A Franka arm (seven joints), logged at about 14 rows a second.
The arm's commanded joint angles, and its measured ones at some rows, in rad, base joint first. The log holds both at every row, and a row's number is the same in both.
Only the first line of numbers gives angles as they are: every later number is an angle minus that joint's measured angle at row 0.
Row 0, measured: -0.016, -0.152, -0.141, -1.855, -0.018, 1.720, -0.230
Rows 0 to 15, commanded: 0.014, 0.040, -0.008, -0.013, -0.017, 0.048, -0.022; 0.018, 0.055, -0.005, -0.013, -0.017, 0.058, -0.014; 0.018, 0.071, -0.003, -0.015, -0.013, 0.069, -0.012; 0.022, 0.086, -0.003, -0.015, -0.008, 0.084, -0.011; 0.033, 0.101, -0.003, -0.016, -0.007, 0.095, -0.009; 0.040, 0.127, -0.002, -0.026, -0.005, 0.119, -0.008; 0.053, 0.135, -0.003, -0.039, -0.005, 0.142, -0.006; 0.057, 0.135, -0.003, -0.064, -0.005, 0.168, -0.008; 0.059, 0.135, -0.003, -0.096, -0.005, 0.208, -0.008; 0.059, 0.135, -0.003, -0.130, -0.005, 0.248, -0.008; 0.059, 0.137, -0.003, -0.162, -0.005, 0.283, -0.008; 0.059, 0.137, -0.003, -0.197, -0.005, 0.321, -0.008; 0.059, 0.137, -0.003, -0.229, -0.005, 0.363, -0.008; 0.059, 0.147, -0.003, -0.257, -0.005, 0.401, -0.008; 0.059, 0.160, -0.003, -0.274, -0.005, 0.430, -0.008; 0.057, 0.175, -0.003, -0.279, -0.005, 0.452, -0.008
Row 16, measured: 0.053, 0.164, 0.003, -0.247, -0.001, 0.397, -0.001
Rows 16 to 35, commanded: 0.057, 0.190, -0.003, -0.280, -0.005, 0.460, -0.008; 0.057, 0.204, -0.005, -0.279, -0.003, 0.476, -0.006; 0.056, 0.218, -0.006, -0.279, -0.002, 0.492, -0.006; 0.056, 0.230, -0.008, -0.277, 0.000, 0.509, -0.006; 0.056, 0.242, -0.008, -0.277, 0.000, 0.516, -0.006; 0.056, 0.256, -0.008, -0.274, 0.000, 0.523, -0.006; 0.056, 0.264, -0.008, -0.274, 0.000, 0.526, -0.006; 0.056, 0.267, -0.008, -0.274, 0.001, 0.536, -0.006; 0.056, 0.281, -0.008, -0.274, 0.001, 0.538, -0.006; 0.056, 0.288, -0.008, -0.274, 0.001, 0.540, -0.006; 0.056, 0.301, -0.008, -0.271, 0.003, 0.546, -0.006; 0.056, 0.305, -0.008, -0.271, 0.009, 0.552, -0.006; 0.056, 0.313, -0.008, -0.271, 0.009, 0.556, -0.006; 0.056, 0.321, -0.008, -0.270, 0.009, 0.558, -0.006; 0.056, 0.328, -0.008, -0.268, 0.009, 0.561, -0.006; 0.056, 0.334, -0.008, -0.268, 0.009, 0.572, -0.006; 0.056, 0.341, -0.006, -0.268, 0.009, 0.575, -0.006; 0.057, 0.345, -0.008, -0.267, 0.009, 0.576, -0.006; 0.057, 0.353, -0.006, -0.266, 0.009, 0.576, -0.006; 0.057, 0.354, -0.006, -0.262, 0.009, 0.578, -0.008
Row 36, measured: 0.052, 0.339, -0.002, -0.278, 0.000, 0.563, -0.001
